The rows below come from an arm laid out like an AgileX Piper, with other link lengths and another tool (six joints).
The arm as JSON. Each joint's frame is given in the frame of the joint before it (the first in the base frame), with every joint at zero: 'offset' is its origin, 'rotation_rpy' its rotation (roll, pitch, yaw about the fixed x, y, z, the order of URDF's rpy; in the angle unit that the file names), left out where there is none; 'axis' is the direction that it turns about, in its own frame. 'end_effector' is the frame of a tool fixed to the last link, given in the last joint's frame.
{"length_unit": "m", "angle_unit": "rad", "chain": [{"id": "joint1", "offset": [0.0, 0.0, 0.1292], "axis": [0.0, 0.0, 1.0]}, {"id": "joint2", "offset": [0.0, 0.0, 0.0], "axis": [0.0, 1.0, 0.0]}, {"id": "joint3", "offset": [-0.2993, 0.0, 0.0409], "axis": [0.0, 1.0, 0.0]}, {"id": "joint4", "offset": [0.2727, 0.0, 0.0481], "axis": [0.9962, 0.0, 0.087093]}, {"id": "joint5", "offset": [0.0, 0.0, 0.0], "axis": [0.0, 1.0, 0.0]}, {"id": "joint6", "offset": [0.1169, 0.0, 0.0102], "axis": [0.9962, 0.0, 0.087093]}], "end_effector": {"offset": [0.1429, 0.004, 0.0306], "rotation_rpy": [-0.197, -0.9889, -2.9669]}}
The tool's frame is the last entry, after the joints.
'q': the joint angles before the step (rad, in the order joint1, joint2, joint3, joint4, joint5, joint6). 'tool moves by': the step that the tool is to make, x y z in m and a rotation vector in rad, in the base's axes. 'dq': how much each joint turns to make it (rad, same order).
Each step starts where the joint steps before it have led.
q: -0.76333, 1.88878, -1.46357, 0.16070, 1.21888, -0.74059
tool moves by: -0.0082, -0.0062, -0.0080, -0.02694, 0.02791, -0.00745
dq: -0.00008, 0.00009, 0.02262, -0.04038, -0.02379, 0.01822
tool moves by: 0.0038, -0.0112, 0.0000, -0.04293, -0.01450, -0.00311
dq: 0.00009, -0.00012, 0.00017, -0.02100, -0.04110, 0.00643
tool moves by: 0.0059, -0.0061, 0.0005, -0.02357, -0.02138, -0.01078
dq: 0.00147, -0.00006, 0.00157, -0.00194, -0.03430, 0.00985
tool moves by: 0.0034, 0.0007, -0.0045, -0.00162, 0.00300, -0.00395
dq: 0.00955, 0.01090, -0.00006, -0.00444, -0.01103, 0.01423
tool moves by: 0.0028, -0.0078, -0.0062, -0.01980, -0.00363, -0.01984
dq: 0.00015, 0.01438, 0.00235, -0.01413, -0.03476, 0.02266
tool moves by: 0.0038, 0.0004, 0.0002, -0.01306, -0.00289, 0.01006
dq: 0.01095, 0.00001, 0.00007, -0.00830, -0.01132, 0.00329
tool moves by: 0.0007, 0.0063, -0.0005, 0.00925, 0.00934, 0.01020
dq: 0.01131, -0.00007, 0.00001, 0.00002, 0.01311, 0.00198
